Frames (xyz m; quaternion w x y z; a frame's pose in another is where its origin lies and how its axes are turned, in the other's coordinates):
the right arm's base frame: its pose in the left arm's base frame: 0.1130 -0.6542 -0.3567 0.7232 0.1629 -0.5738 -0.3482
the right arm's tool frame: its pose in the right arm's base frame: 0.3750 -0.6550 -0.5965 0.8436 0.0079 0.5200 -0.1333
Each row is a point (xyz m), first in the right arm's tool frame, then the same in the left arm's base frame.
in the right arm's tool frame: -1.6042 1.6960 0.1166
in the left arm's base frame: -0.0712 0.2432 0.8030
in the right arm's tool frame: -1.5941 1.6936 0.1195
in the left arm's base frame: -0.0653 0.2342 0.8022
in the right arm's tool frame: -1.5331 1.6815 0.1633
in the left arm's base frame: -0.0390 0.1643 0.8169
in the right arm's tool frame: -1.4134 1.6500 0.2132
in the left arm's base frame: 0.0234 0.0464 0.8161
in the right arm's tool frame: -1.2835 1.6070 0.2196
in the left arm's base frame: 0.1059 -0.0557 0.7769
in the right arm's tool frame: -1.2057 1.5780 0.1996
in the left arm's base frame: 0.1634 -0.1032 0.7353
